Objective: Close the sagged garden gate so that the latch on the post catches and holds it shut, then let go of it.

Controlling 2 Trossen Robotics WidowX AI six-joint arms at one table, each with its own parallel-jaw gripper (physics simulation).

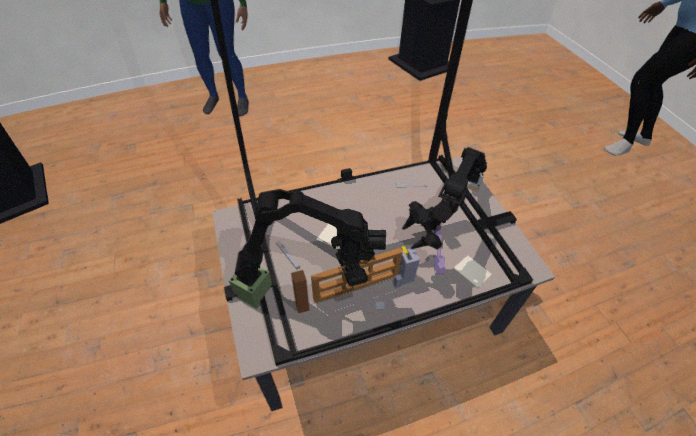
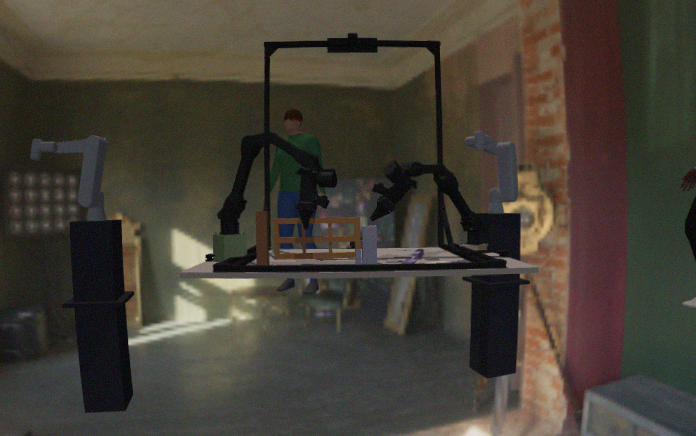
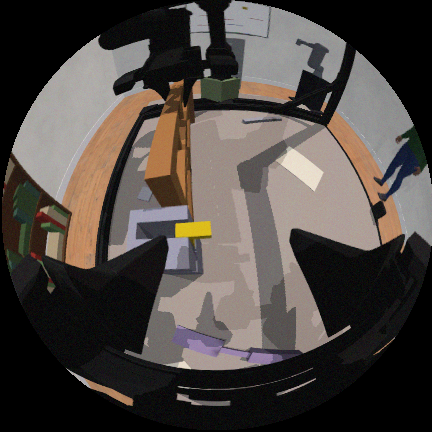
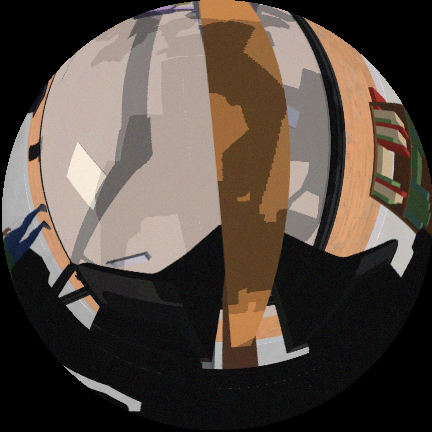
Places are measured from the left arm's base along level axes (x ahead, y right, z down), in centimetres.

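Where they show: left gripper, between the fingertips: (image 1: 407,238) (image 2: 371,219) (image 3: 230,239); right gripper, between the fingertips: (image 1: 346,273) (image 2: 306,229); left arm's base, origin of its link: (image 1: 472,177) (image 2: 473,244); right arm's base, origin of its link: (image 1: 249,276) (image 2: 229,233) (image 3: 219,76).
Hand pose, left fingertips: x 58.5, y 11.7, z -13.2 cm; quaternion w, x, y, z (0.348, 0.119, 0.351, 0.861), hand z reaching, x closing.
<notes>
Each offset is from my left fingertips to the centre of the thing. "spot": to the spot under its first point.
The orange-brown gate @[dx +16.4, dy +8.0, dz +7.5 cm] (image 1: 315,290) (image 2: 339,220) (image 3: 162,165) (image 4: 230,120) stands upright between the brown hinge post @[spot: dx +34.9, dy +22.8, dz +1.9 cm] (image 1: 300,291) (image 2: 261,238) and the grey-blue latch post @[spot: dx +7.1, dy -4.8, dz +6.8 cm] (image 1: 409,269) (image 2: 369,245) (image 3: 175,257). Its free end is close to the latch post and roughly in line with it. A yellow latch piece @[spot: dx +3.4, dy -0.8, dz +2.4 cm] (image 1: 404,250) (image 3: 194,229) sits on that post's top; whether it catches the gate I cannot tell. My right gripper (image 1: 354,274) (image 2: 306,223) (image 3: 178,106) (image 4: 240,230) is shut on the gate's top. My left gripper (image 1: 410,236) (image 2: 373,204) (image 3: 230,239) is open and empty, above and beside the latch post.
A purple tool @[dx -13.3, dy -10.5, dz +15.0 cm] (image 1: 439,262) (image 3: 200,342) lies right of the latch post, with a pale sheet @[dx -9.8, dy -26.1, dz +16.0 cm] (image 1: 472,270) beyond it. A grey bar @[dx +16.5, dy +40.7, dz +15.5 cm] (image 1: 287,254) lies behind the hinge post. A small grey-blue piece @[dx +20.2, dy -0.1, dz +15.9 cm] (image 1: 380,305) lies in front of the gate. A green block (image 1: 250,287) is at the left.
</notes>
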